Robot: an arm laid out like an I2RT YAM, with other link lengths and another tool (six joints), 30 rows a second.
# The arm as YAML. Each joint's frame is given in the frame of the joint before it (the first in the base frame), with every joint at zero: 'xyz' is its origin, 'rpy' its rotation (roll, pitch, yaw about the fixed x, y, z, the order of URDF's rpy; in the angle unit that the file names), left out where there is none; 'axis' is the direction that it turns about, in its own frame. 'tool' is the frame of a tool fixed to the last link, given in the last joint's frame.
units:
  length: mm
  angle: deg
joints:
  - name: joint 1
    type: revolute
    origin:
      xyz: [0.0, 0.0, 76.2]
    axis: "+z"
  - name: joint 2
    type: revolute
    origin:
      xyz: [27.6, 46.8, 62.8]
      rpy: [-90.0, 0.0, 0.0]
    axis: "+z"
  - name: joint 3
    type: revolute
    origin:
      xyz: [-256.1, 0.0, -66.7]
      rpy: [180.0, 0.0, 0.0]
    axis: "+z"
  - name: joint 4
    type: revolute
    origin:
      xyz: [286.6, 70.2, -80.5]
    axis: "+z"
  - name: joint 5
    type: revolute
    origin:
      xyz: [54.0, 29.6, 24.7]
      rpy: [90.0, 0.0, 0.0]
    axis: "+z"
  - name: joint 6
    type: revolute
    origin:
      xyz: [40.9, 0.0, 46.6]
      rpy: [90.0, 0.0, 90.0]
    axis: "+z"
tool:
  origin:
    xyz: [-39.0, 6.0, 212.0]
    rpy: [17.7, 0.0, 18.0]
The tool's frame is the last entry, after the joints.
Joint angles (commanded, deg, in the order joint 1, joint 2, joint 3, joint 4, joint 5, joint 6), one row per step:
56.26, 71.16, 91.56, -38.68, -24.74, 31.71
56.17, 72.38, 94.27, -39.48, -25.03, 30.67
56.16, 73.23, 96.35, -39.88, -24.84, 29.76
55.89, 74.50, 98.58, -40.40, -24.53, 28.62
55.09, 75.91, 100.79, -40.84, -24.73, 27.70
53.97, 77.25, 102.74, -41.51, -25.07, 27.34
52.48, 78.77, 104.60, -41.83, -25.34, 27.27
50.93, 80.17, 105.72, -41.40, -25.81, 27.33
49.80, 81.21, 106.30, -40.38, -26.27, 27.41
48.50, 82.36, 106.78, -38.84, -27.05, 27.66
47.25, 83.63, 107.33, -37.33, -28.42, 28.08
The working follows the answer.
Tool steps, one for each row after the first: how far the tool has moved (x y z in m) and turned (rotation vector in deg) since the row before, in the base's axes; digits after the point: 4 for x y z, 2 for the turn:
0.0001, 0.0013, 0.0107, 0.49, -1.30, 0.48
0.0012, 0.0007, 0.0093, 0.54, -1.38, 0.05
0.0049, 0.0019, 0.0066, 0.16, -1.41, -0.27
0.0077, 0.0017, 0.0060, 0.19, -1.04, -0.38
0.0098, 0.0008, 0.0036, -0.05, -0.23, -0.70
0.0144, 0.0011, 0.0030, 0.05, -0.02, -1.21
0.0153, 0.0019, 0.0011, 0.21, 0.07, -1.11
0.0118, 0.0023, 0.0018, 0.53, -0.19, -0.71
0.0130, 0.0028, 0.0025, 0.85, -0.18, -0.60
0.0106, 0.0033, 0.0024, 0.91, 0.11, -0.01

Tool pose at each row, in the base's axes (x y z in m, rotation vector in deg; rounded; the steps above come from the unrounded poses):
0.1010, 0.4658, 0.4613, -76.18, 61.00, 23.76
0.1011, 0.4671, 0.4720, -76.13, 59.46, 23.43
0.1023, 0.4678, 0.4813, -75.79, 58.11, 22.76
0.1072, 0.4697, 0.4879, -75.61, 57.06, 21.65
0.1149, 0.4714, 0.4939, -75.31, 56.37, 20.73
0.1247, 0.4722, 0.4975, -75.00, 56.63, 20.01
0.1391, 0.4733, 0.5005, -74.30, 57.36, 19.09
0.1544, 0.4752, 0.5015, -73.51, 58.04, 18.38
0.1661, 0.4776, 0.5033, -72.66, 58.17, 17.96
0.1791, 0.4804, 0.5058, -71.58, 58.15, 17.78
0.1897, 0.4836, 0.5082, -70.75, 58.01, 18.27

